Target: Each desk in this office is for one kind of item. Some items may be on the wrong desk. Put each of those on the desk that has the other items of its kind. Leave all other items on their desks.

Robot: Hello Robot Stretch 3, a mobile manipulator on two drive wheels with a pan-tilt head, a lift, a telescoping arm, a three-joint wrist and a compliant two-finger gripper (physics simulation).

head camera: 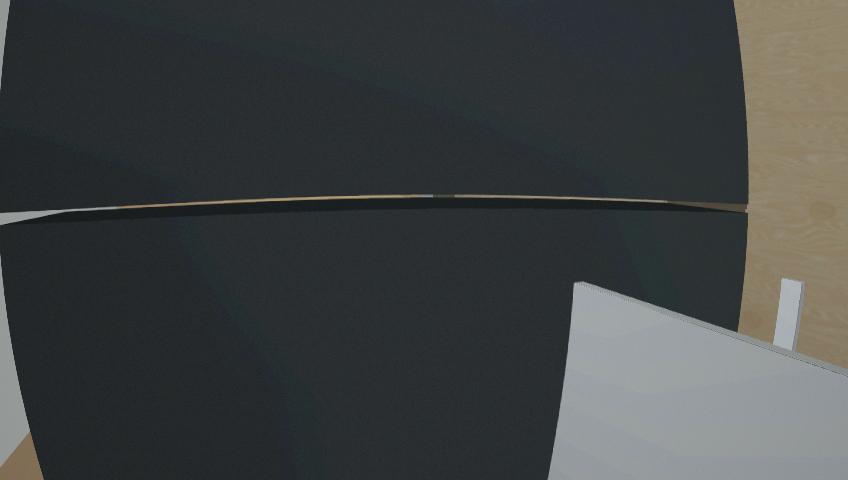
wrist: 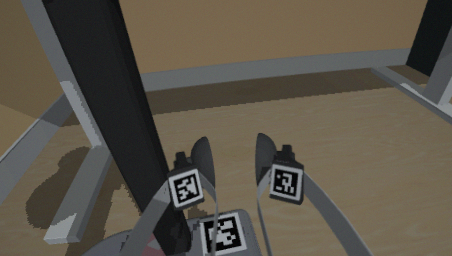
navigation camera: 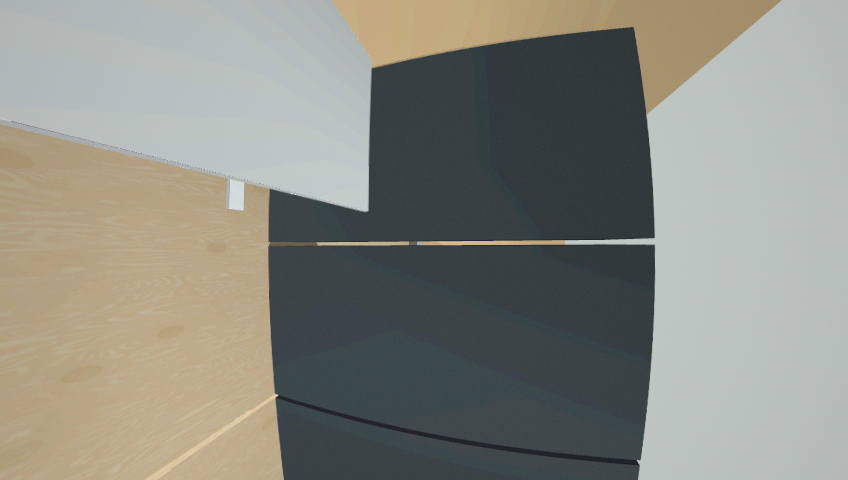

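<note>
A white desk top shows in part, at the lower right of the head view and the upper left of the navigation view. No surface items show on that visible part. One foot of the desk sticks out past its edge over the floor. My gripper is open and empty, low over the wood floor, with floor showing between its fingertips. It does not show in the head or navigation view. The items named by the task do not show in these views.
Tall dark panels stand in a row beside the desk, with thin gaps between them. In the wrist view, my black mast rises at the left near a light leg foot. A grey skirting board runs along the wall behind.
</note>
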